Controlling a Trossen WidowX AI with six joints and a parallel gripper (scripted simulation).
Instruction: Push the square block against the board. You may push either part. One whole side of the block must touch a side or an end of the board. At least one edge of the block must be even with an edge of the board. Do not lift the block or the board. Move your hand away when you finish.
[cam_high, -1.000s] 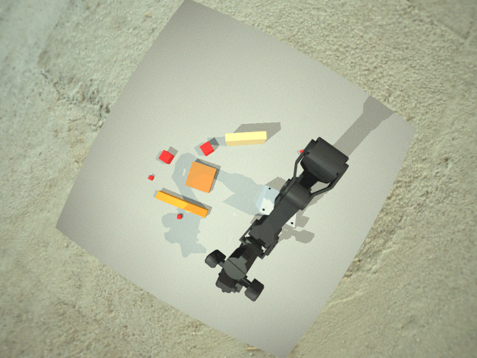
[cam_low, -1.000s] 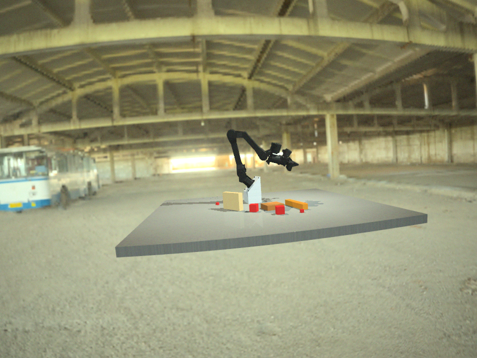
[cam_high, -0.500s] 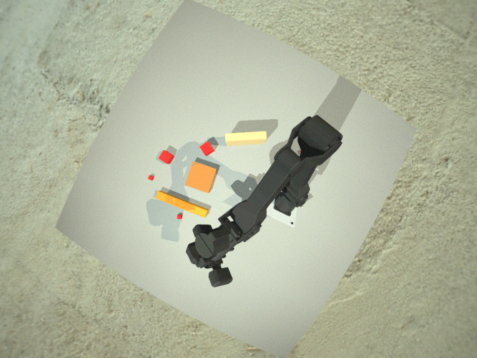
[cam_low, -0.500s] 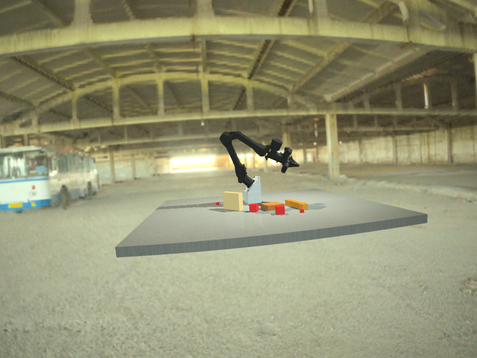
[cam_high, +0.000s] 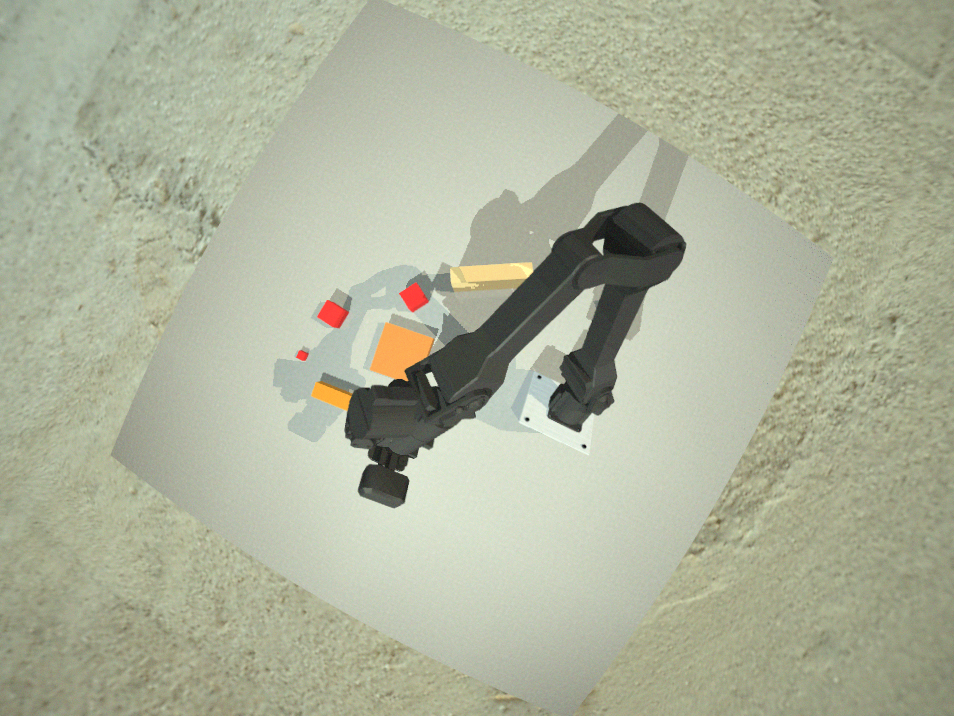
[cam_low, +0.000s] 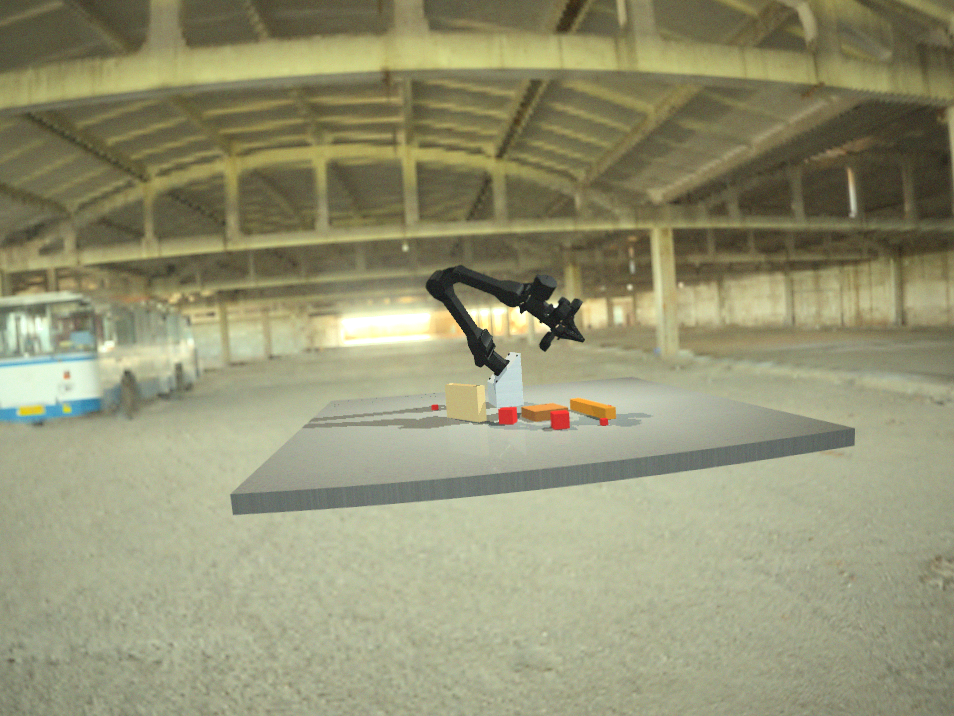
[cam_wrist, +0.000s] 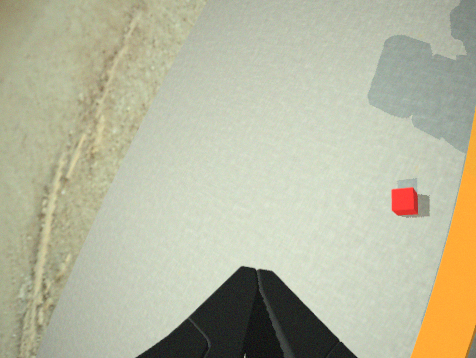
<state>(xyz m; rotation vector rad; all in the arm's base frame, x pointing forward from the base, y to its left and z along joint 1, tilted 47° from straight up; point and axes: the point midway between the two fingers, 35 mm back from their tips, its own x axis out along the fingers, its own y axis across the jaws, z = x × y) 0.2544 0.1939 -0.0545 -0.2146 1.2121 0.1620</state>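
My gripper tip is now 4 cm past the pale yellow block, 36 cm to the left of it and 15 cm above it. Also, from my gripper tip: orange square block: 6 cm ahead, 15 cm to the right, 19 cm below; then long orange board: 8 cm ahead, 2 cm to the right, 19 cm below.
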